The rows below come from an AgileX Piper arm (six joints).
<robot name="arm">
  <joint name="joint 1" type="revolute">
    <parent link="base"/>
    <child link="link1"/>
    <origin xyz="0 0 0.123" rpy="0 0 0"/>
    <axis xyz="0 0 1"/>
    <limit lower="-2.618" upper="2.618"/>
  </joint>
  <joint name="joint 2" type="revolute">
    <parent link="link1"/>
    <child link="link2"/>
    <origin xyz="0 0 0" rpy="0 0 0"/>
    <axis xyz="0 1 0"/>
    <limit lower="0" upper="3.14"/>
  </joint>
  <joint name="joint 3" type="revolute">
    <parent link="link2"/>
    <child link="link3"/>
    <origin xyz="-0.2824 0 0.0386" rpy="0 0 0"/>
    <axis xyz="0 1 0"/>
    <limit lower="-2.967" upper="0"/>
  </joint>
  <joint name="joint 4" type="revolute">
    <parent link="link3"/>
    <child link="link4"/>
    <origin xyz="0.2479 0 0.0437" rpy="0 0 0"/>
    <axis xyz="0.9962 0 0.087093"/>
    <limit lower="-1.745" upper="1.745"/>
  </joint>
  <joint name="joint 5" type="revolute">
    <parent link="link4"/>
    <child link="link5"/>
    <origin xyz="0 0 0" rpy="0 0 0"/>
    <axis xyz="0 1 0"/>
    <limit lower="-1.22" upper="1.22"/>
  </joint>
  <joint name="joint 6" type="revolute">
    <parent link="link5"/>
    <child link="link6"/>
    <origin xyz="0.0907 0 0.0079" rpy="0 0 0"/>
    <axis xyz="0.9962 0 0.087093"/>
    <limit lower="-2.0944" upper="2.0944"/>
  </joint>
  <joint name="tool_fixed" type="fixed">
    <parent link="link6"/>
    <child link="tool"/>
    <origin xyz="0 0 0" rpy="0 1.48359 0"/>
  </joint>
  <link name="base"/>
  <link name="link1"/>
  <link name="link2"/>
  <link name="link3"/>
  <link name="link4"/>
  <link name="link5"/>
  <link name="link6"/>
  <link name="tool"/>
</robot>
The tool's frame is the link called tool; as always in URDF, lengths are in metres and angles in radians.
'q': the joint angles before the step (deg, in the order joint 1, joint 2, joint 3, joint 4, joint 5, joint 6). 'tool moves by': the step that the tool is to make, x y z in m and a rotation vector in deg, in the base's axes. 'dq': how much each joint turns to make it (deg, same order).
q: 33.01, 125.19, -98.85, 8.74, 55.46, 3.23
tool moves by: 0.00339, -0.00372, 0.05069, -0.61, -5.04, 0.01
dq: 0.00, -3.51, -5.35, -4.07, 4.82, 1.78
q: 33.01, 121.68, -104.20, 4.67, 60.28, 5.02
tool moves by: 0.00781, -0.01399, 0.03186, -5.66, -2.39, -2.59
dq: -0.74, -0.41, -6.71, -7.12, 8.10, 3.24
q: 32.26, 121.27, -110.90, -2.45, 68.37, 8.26
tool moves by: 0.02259, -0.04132, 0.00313, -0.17, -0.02, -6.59
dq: -5.84, 0.00, -0.71, -0.37, 0.82, 0.78
